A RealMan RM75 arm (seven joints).
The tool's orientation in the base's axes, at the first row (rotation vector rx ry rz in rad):
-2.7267, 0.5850, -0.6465
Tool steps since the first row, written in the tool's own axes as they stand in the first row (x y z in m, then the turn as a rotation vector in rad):
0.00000, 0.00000, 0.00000, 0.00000, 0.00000, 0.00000
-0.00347, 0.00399, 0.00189, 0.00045, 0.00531, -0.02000
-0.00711, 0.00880, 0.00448, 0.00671, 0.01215, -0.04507
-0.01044, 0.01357, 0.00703, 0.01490, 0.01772, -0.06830
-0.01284, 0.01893, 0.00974, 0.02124, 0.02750, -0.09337
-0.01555, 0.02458, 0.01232, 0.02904, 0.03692, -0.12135
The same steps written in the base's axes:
0.00000, 0.00000, 0.00000, 0.00000, 0.00000, 0.00000
-0.00321, -0.00164, -0.00430, -0.01089, -0.00830, 0.01552
-0.00649, -0.00381, -0.00956, -0.01994, -0.02140, 0.03699
-0.00952, -0.00609, -0.01466, -0.02613, -0.03393, 0.05803
-0.01190, -0.00928, -0.01976, -0.03606, -0.04965, 0.07849
-0.01469, -0.01260, -0.02497, -0.04607, -0.06620, 0.10212

